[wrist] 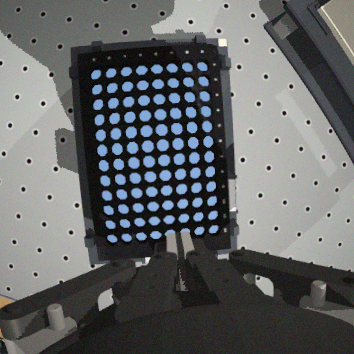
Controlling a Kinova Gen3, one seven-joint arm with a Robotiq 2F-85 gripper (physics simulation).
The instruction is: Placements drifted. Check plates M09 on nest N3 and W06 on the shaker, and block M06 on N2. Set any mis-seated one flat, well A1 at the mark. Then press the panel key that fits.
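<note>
A black plate with rows of blue wells (pixel 155 154) lies in a dark holder (pixel 84 150) in the wrist view. No label is readable on either, and I cannot tell whether the plate is fully flat. A small white mark (pixel 222 43) sits at the holder's top right corner. My gripper (pixel 178 247) is shut with nothing between its fingertips, which overlap the plate's lower edge in view. Whether they touch it cannot be told. A beige block (pixel 343 24) shows partly in a dark nest (pixel 320 92) at the top right. The panel key does not show.
A grey perforated deck (pixel 35 210) surrounds the holder. The dark nest at the right stands a little apart from the holder, with deck between them. A pale strip (pixel 306 131) lies across that deck. A small orange-brown patch (pixel 5 303) shows at the lower left edge.
</note>
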